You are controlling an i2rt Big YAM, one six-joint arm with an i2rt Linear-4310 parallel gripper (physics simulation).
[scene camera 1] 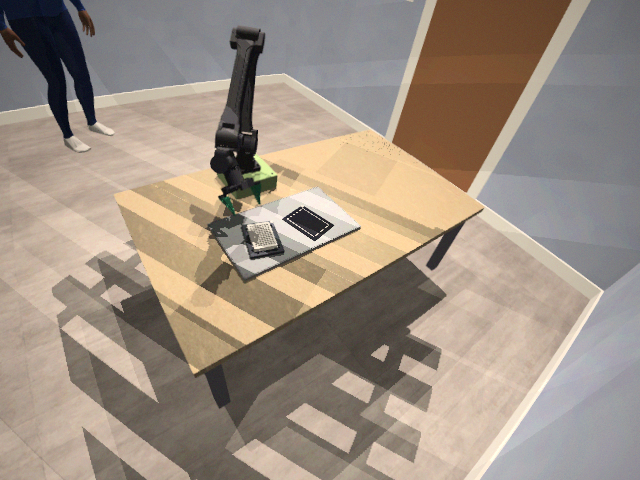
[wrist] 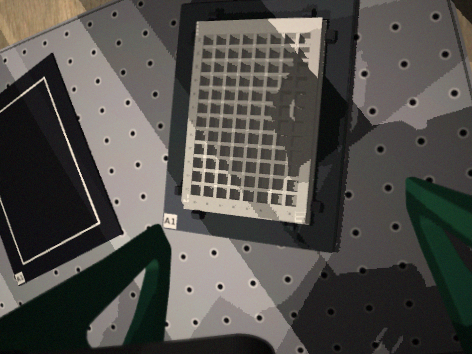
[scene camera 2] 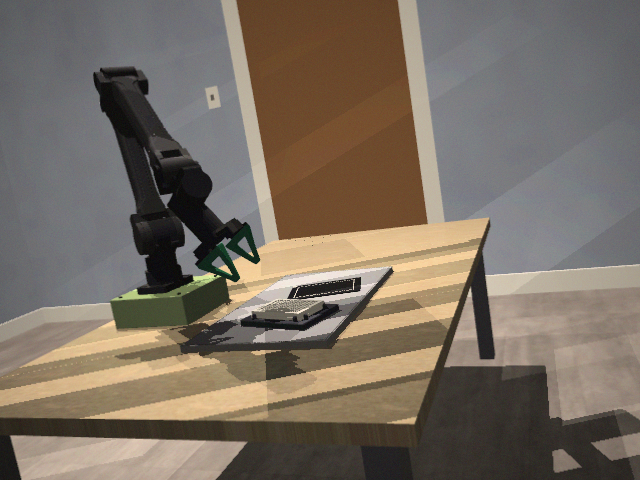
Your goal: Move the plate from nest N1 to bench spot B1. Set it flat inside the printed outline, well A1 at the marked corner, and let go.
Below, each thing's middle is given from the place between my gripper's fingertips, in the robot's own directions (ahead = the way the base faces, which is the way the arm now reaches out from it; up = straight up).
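The white well plate [scene camera 2: 280, 309] is my first reference: my hand is 60 mm short of it, 30 mm to the right of it and 90 mm above it. There is also a dark grey block with pegs [scene camera 2: 328, 309], which from my hand is 60 mm ahead, 30 mm to the left and 100 mm below. The black pad with white printed outline [scene camera 2: 347, 285] is 240 mm to the left of my hand, 50 mm ahead of it and 110 mm below it.
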